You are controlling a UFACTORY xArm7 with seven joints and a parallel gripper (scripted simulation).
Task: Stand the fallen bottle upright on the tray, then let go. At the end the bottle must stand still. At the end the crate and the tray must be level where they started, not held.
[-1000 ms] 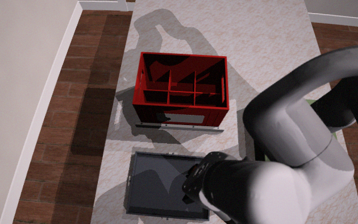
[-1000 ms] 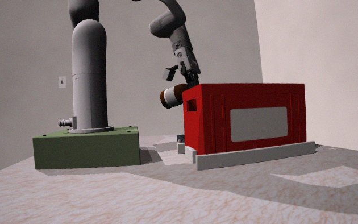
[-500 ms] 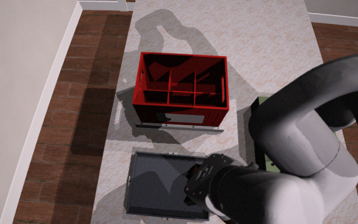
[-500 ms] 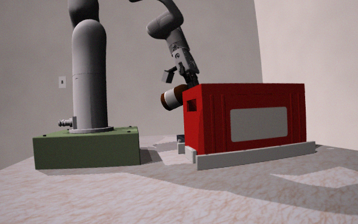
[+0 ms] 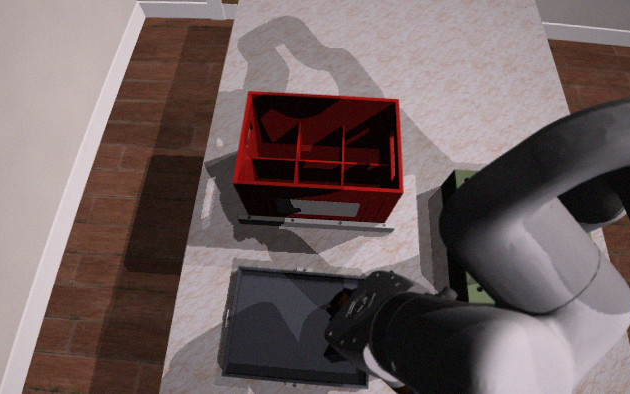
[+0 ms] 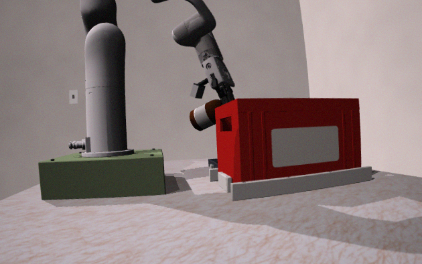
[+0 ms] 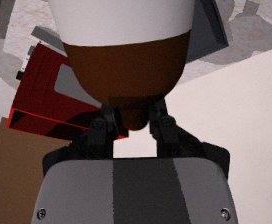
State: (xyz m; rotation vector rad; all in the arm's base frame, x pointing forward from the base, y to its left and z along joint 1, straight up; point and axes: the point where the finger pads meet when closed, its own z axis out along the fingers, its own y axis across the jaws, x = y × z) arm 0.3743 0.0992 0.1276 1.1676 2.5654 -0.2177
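The brown bottle lies 3 cm behind my hand, 4 cm to the left of it and 2 cm below it. Also, from my hand: red crate 1 cm behind, 28 cm to the right, 12 cm below; dark grey tray 7 cm ahead, 19 cm below.
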